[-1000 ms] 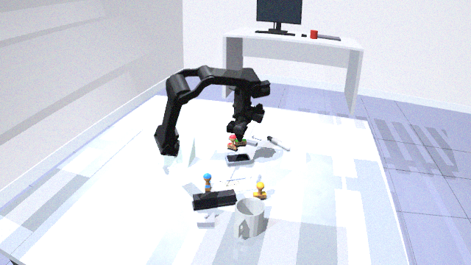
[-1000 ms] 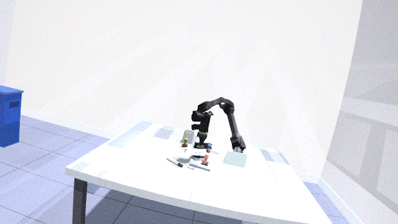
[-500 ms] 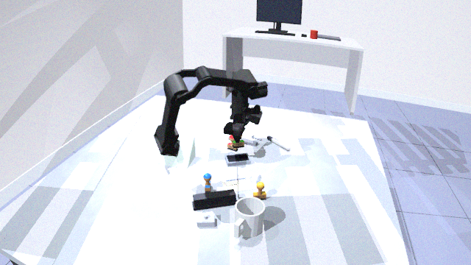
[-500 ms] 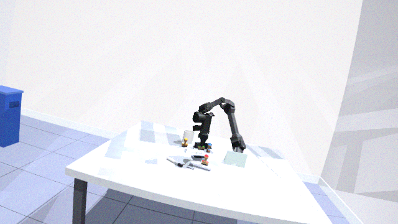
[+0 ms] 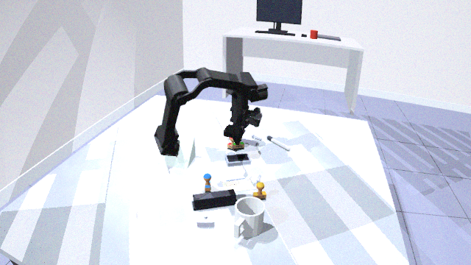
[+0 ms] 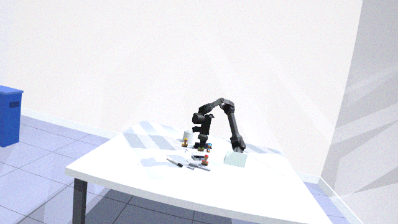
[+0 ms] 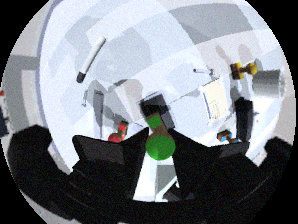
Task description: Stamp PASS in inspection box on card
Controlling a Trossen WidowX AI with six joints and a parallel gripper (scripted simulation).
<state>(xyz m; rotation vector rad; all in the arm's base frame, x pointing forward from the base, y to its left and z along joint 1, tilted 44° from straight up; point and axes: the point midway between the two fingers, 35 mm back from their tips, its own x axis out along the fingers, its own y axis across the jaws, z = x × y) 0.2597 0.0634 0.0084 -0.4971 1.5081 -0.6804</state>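
The ink pad is 80 mm below my gripper tip. Also, from my gripper tip: red-knobbed stamp (80 mm to the left, 60 mm below, 40 mm behind); white card (150 mm to the right, 80 mm below, 20 mm ahead); green-knobbed PASS stamp (right at my gripper tip).
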